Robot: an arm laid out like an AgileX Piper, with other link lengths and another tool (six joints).
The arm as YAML. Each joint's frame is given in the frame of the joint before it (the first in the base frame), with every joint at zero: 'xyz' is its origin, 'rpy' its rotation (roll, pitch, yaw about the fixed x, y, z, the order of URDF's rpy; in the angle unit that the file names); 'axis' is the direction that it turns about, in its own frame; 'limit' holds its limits. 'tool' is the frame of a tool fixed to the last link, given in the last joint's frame.
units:
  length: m
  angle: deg
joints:
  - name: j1
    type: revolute
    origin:
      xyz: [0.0, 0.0, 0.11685]
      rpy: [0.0, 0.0, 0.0]
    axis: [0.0, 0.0, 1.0]
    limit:
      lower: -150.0
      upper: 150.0
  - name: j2
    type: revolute
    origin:
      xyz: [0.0, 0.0, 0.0]
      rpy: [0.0, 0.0, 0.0]
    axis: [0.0, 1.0, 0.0]
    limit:
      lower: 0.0
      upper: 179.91
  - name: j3
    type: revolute
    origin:
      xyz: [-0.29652, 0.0, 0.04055]
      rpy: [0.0, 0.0, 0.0]
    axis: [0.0, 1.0, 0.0]
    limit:
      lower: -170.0
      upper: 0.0
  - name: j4
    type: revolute
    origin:
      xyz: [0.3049, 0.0, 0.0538]
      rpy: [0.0, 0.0, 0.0]
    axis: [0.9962, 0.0, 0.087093]
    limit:
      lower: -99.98
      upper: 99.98
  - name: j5
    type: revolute
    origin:
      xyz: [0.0, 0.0, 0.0]
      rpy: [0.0, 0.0, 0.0]
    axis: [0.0, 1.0, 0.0]
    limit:
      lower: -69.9
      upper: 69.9
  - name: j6
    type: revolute
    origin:
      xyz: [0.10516, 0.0, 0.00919]
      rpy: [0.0, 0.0, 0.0]
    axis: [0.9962, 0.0, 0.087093]
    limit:
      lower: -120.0
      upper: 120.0
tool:
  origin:
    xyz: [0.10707, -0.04, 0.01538]
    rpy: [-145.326, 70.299, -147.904]
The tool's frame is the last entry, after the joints.
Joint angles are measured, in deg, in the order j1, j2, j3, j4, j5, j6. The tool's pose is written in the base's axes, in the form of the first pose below.
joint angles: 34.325, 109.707, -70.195, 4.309, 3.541, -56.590
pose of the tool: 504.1 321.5 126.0 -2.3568 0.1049 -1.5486
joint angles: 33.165, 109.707, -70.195, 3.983, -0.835, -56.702
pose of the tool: 517.2 314.5 140.9 -2.2872 0.1383 -1.5606
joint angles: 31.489, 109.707, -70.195, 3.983, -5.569, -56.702
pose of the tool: 532.4 301.6 157.5 -2.2149 0.1797 -1.5831
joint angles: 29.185, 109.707, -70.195, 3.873, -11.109, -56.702
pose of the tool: 549.9 281.8 177.6 -2.1284 0.2261 -1.6103
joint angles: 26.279, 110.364, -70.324, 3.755, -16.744, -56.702
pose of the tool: 568.7 254.9 192.5 -2.0469 0.2673 -1.6453
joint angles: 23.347, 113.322, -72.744, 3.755, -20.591, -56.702
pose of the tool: 593.7 230.0 194.8 -1.9937 0.2941 -1.6853
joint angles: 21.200, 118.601, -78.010, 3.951, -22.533, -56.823
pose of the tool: 623.9 215.4 186.6 -1.9629 0.3102 -1.7169
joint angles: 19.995, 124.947, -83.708, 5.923, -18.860, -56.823
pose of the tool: 649.6 207.1 145.6 -2.0473 0.2985 -1.7790
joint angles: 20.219, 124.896, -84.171, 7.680, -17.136, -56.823
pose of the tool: 649.7 207.5 142.9 -2.0810 0.3099 -1.8003
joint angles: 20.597, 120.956, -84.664, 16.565, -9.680, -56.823
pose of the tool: 642.8 202.3 162.0 -2.2153 0.3960 -1.9030
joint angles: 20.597, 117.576, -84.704, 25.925, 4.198, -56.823
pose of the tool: 621.3 207.5 150.0 -2.4850 0.4184 -2.0143
